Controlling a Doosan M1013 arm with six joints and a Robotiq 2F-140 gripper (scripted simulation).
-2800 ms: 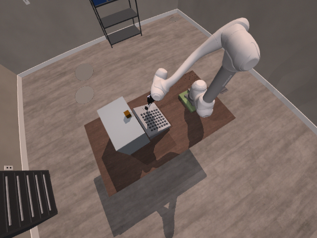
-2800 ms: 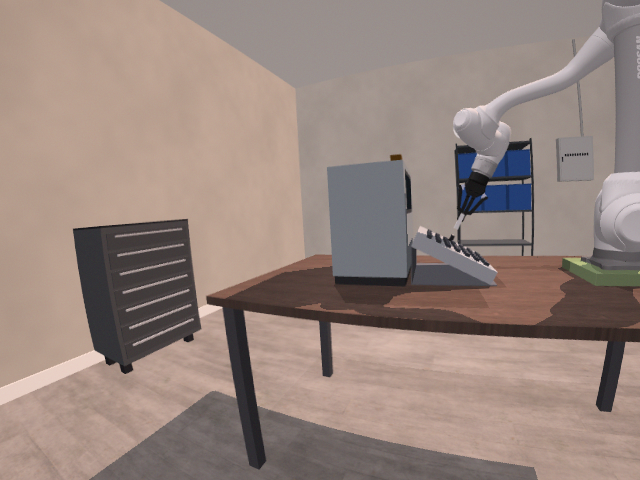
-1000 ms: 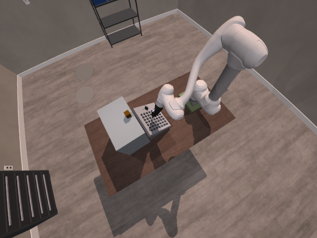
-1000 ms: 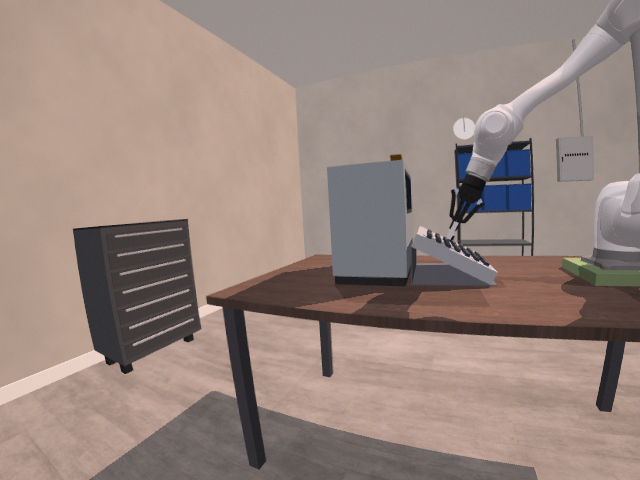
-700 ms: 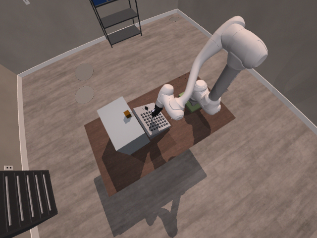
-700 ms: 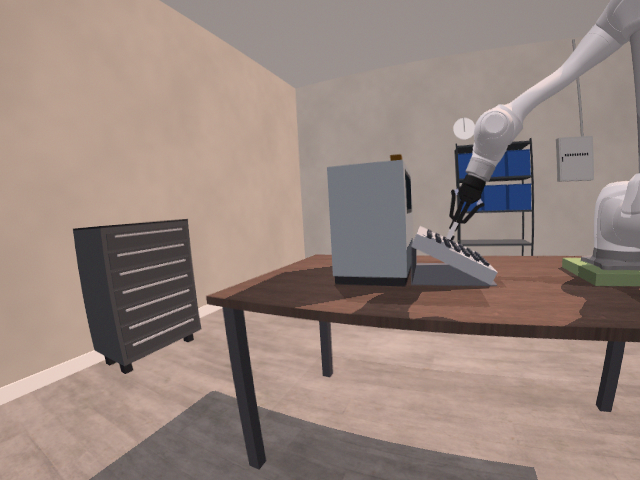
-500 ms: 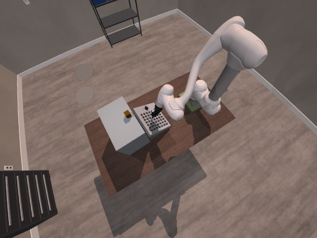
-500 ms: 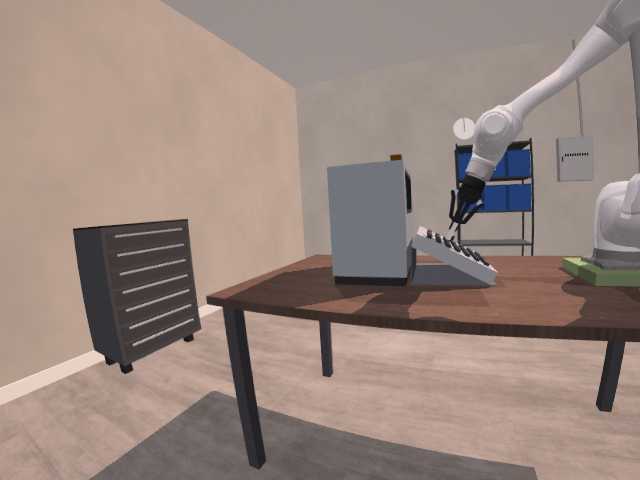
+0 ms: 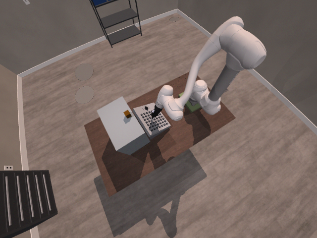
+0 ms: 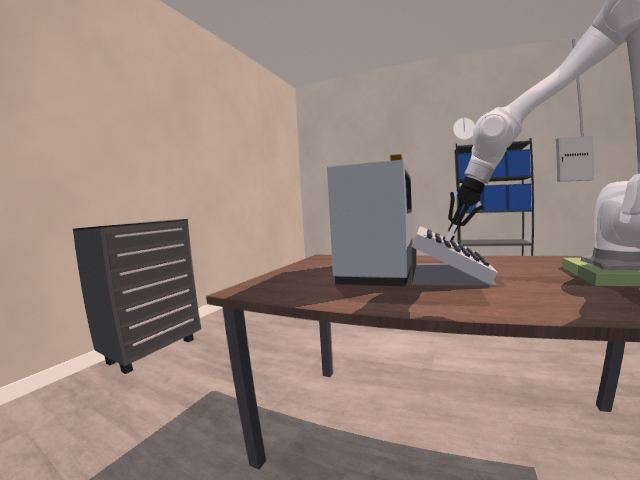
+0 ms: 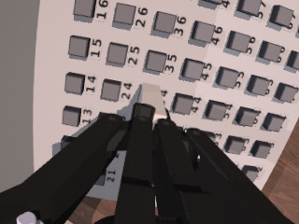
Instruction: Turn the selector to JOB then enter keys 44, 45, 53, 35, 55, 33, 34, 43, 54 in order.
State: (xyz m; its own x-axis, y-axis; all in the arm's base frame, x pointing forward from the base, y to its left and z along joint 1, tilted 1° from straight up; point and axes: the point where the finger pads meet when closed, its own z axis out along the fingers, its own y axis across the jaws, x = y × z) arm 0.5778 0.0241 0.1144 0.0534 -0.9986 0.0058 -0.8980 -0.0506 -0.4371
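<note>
Right now the key 44 is 10 mm behind my hand and 50 mm below it. Also, from my hand: black selector knob (10 mm behind, 170 mm to the right, 40 mm below); then sloped keypad (10 mm ahead, 50 mm to the right, 80 mm below).
</note>
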